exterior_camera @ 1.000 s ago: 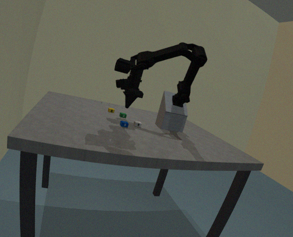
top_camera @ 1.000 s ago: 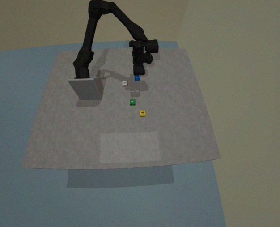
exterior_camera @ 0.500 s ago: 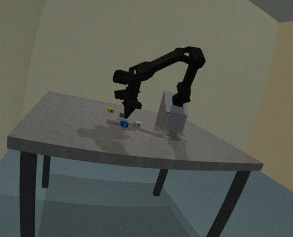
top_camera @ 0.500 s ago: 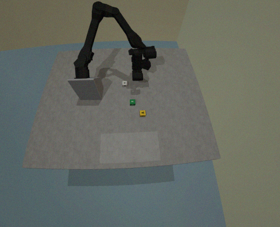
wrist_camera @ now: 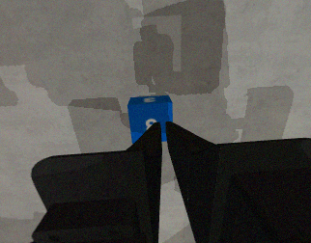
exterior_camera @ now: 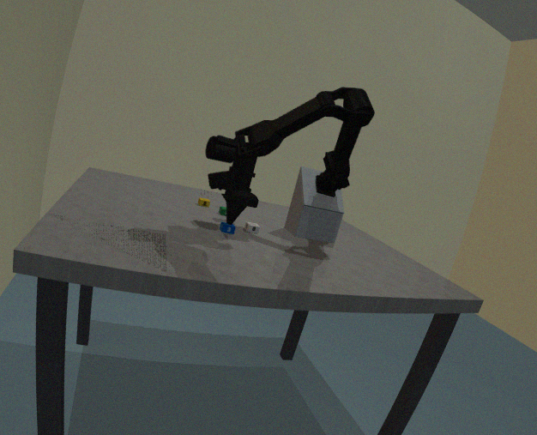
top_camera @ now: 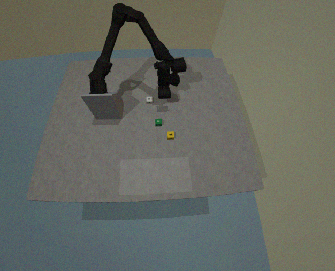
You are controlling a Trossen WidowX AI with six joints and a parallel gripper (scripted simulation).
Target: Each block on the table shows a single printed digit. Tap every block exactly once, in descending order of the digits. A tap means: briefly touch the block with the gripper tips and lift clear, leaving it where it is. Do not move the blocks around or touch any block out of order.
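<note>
My gripper tip is now 1 cm to the right of the blue block and 1 cm above it. Also, from my gripper tip: yellow block 25 cm to the right, 4 cm ahead, 1 cm below; then white block 8 cm behind, 4 cm to the right, 1 cm below; then green block 18 cm to the right, 2 cm behind, 1 cm below.
</note>
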